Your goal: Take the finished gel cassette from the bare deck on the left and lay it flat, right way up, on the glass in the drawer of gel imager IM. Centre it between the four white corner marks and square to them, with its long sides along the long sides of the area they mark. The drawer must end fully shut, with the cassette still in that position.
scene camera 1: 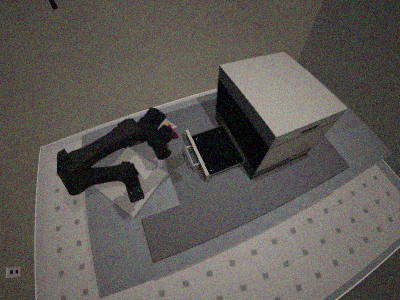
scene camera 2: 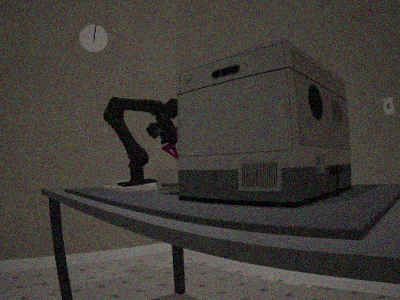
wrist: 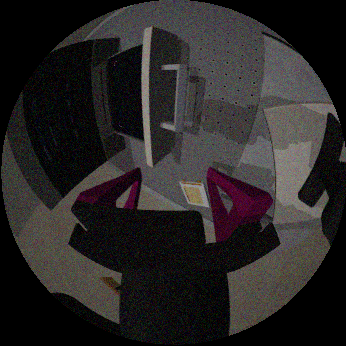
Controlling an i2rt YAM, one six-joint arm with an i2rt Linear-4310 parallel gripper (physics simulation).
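Seen in the pictures: gripper, fingertip midpoint: (scene camera 1: 172, 141) (wrist: 173, 171); arm's base, origin of the base link: (scene camera 1: 132, 182) (scene camera 2: 137, 183) (wrist: 325, 163).
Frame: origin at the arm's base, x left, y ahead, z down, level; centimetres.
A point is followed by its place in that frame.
The gel cassette (wrist: 194, 194) @(x 26.1, y 27.7, z 1.2 cm) (scene camera 1: 168, 123) @(x 28.2, y 29.7, z 1.2 cm), white-edged with a yellow face, lies flat on the deck. It is beyond and between the fingers in the wrist view, nearer the right one; the arm partly hides it in scene camera 1. My gripper (scene camera 1: 174, 132) (scene camera 2: 171, 150) (wrist: 173, 171) @(x 5.1, y 26.1, z -12.9 cm) has magenta fingers, is open and empty, and hangs above the deck, apart from the cassette. The drawer (scene camera 1: 198, 154) @(x -3.4, y 35.3, z -6.8 cm) (wrist: 163, 95) @(x -1.0, y 34.5, z -3.0 cm) of the gel imager (scene camera 1: 300, 95) @(x -11.6, y 77.5, z -35.6 cm) (scene camera 2: 235, 120) @(x -24.6, y 76.0, z -18.0 cm) (wrist: 60, 115) @(x -2.3, y 55.8, z -17.5 cm) is pulled out. Its dark glass (scene camera 1: 217, 149) @(x -2.1, y 46.9, z -1.3 cm) (wrist: 127, 95) @(x -0.9, y 46.9, z -1.3 cm) bears no cassette; the corner marks are barely discernible.
The drawer handle (scene camera 1: 190, 156) @(x -1.1, y 31.9, z -3.8 cm) (wrist: 179, 97) @(x -0.9, y 30.8, z -3.9 cm) sticks out toward the arm side. A pale base plate (scene camera 1: 112, 191) @(x -0.8, y -10.7, z -0.6 cm) (wrist: 290, 165) @(x 5.2, y 9.1, z 0.1 cm) lies under the arm. The imager's tall housing stands behind the drawer and hides part of the arm in scene camera 2.
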